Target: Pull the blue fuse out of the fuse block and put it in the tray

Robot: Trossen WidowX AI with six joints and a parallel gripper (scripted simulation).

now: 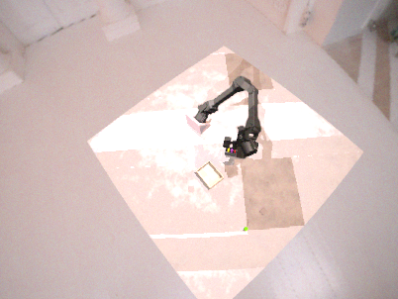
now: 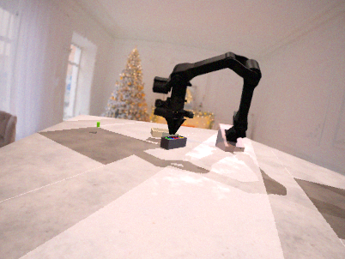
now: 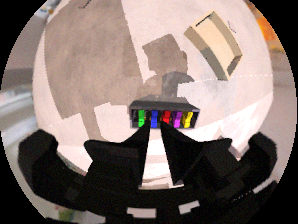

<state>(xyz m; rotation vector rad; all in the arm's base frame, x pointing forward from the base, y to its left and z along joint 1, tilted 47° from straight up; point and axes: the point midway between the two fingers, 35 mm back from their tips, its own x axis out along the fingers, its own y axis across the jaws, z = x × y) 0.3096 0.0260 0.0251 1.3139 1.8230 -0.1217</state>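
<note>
Right now my gripper tip is 3 cm above the blue fuse. From my gripper tip the other things lie so: tray (2 cm behind, 21 cm to the right, 5 cm below).
</note>
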